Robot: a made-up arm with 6 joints.
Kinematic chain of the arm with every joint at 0, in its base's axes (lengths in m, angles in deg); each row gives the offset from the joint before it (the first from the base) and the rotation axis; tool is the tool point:
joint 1: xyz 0 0 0.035 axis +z
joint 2: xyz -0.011 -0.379 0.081 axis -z
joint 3: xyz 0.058 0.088 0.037 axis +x
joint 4: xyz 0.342 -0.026 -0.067 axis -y
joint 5: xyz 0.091 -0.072 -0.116 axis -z
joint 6: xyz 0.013 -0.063 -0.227 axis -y
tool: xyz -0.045 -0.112 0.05
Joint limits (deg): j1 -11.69..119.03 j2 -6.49..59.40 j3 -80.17..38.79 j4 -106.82..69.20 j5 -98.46..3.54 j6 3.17..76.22
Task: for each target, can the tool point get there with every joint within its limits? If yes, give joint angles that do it. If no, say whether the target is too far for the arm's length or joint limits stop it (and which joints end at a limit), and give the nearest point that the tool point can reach.
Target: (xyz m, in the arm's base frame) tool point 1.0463 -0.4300 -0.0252
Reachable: yes | joints 51.81 54.38 -20.98 23.10 -84.71 21.61
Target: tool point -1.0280 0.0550 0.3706
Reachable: no: joint limits stop it (at a limit: joint 1, joint 2, joint 6) | nearest point -0.3233 -0.4660 0.2417 | short by 0.886 m
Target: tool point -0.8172 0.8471 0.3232
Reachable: no: joint limits stop it (at a limit: joint 1, joint 2, joint 3, joint 4, joint 5, joint 6) | nearest point -0.2530 0.7935 0.2784 | short by 0.569 m
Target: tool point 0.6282 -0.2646 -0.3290
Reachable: yes | joints 55.21 38.97 -1.45 -47.17 -71.19 62.27
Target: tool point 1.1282 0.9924 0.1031
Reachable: no: too far | nearest point 0.9128 0.8029 0.1163 | short by 0.287 m
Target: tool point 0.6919 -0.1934 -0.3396
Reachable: yes | joints 43.21 30.35 8.34 -32.25 -82.89 25.39
